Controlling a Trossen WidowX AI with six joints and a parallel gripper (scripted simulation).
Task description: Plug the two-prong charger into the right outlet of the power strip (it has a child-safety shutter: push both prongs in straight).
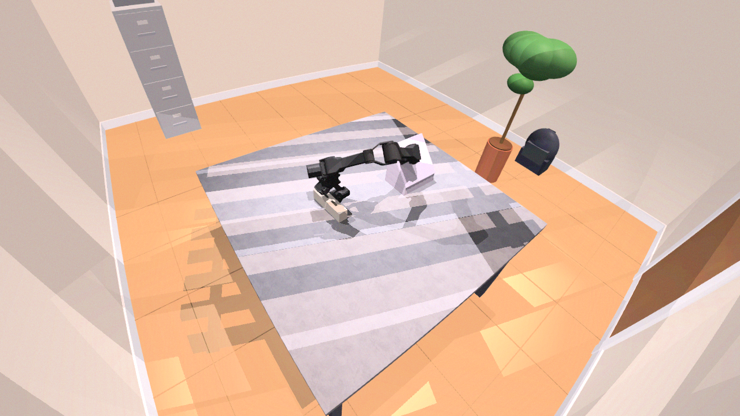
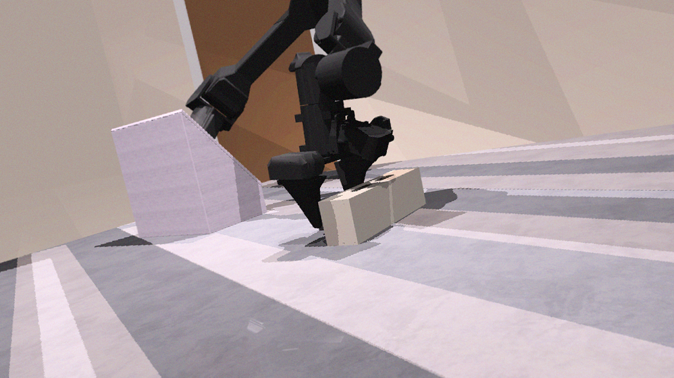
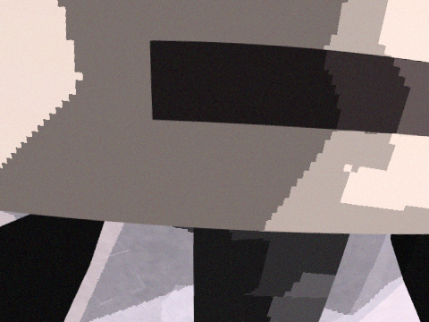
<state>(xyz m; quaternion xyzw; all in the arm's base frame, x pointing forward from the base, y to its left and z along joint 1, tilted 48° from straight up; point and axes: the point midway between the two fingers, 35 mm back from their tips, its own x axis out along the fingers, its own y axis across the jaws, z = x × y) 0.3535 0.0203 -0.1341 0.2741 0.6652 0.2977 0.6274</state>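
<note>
Right now the black two-prong charger is 2 cm ahead of my gripper tip and 1 cm above it.
</note>
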